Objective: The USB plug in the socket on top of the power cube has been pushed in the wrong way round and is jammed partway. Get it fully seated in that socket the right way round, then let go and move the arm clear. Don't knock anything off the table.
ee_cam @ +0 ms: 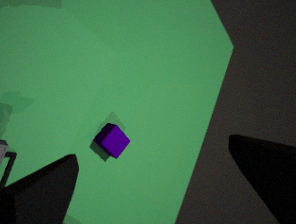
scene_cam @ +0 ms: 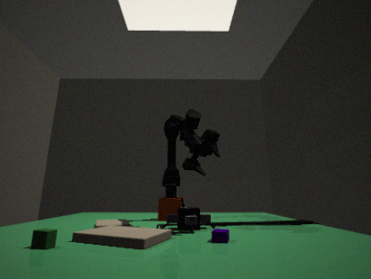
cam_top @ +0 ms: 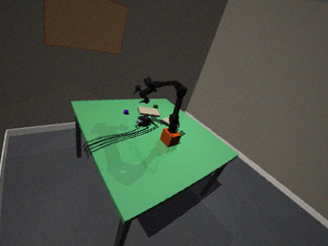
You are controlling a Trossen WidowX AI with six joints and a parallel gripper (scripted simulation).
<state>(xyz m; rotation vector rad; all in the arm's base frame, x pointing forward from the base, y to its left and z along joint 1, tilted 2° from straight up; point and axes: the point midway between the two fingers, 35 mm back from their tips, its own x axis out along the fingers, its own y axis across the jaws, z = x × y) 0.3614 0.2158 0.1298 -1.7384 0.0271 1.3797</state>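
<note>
My gripper tip is 13 cm above the dark USB plug, 12 cm to the left of it and 9 cm past it. From my gripper tip the other things lie so: flat beige slab: 25 cm to the right, 21 cm below, 14 cm ahead; USB socket: 15 cm below, 12 cm to the right, 9 cm behind; purple block: 21 cm below, 12 cm ahead, 2 cm to the left.
</note>
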